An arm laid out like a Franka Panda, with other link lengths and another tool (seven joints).
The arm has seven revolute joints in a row. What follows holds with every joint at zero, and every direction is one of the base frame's. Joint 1 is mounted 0.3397 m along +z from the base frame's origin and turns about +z. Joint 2 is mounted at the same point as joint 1 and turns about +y. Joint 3 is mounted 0.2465 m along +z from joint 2 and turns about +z. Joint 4 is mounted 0.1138 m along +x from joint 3 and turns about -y. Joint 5 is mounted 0.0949 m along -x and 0.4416 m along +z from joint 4 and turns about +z. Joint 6 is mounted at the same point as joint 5 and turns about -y. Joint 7 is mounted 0.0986 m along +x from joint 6 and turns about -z. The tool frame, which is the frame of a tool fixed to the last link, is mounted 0.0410 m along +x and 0.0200 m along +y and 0.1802 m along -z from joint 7; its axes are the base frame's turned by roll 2.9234, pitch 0.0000 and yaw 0.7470 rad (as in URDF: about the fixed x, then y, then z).
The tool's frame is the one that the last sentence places.
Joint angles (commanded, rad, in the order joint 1, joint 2, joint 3, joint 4, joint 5, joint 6, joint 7), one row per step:
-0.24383, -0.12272, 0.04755, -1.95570, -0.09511, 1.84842, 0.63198
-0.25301, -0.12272, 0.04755, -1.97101, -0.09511, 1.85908, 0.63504
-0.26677, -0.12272, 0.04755, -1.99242, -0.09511, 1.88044, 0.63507
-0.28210, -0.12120, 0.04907, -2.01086, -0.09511, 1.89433, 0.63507
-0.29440, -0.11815, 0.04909, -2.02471, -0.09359, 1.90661, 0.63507
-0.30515, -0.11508, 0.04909, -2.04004, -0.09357, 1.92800, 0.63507
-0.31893, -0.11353, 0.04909, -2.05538, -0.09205, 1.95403, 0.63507
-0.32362, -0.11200, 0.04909, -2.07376, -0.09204, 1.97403, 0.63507
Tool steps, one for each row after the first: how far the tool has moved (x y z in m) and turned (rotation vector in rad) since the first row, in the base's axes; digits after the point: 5 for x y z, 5 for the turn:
-0.00264, -0.00582, -0.00758, 0.00119, 0.00426, -0.01128
-0.00553, -0.01442, -0.01726, 0.00181, 0.00428, -0.02312
-0.00936, -0.02294, -0.02726, 0.00343, 0.01021, -0.03572
-0.01237, -0.03038, -0.03581, 0.00643, 0.01432, -0.04739
-0.01405, -0.03708, -0.04391, 0.00666, 0.01129, -0.05622
-0.01571, -0.04565, -0.05032, 0.00692, 0.00193, -0.06819
-0.01761, -0.04807, -0.05933, 0.00767, 0.00174, -0.07117

